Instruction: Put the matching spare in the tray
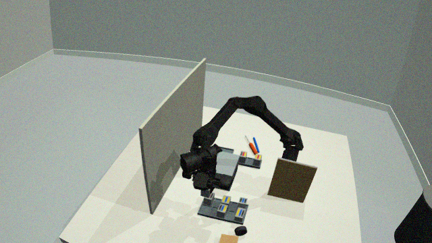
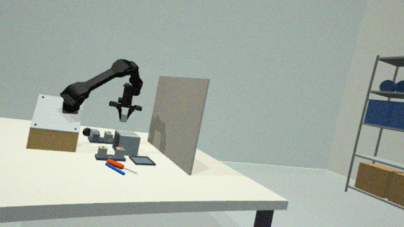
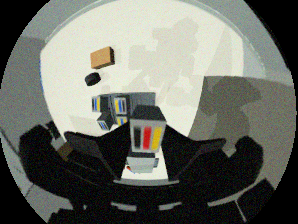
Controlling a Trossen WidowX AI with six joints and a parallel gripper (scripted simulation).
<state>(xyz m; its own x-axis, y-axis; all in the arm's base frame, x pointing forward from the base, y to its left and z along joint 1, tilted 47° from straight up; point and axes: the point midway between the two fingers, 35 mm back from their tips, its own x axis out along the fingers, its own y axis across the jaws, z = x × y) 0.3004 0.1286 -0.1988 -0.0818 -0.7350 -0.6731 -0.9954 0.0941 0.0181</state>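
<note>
Right now the dark flat tray is 3 cm ahead of my gripper tip, 41 cm to the right of it and 13 cm below it. The rest, counted from my gripper tip: grey spare: 2 cm above; then tan block: 14 cm behind, 14 cm to the left, 12 cm below; then black puck: 18 cm behind, 8 cm to the left, 11 cm below.
</note>
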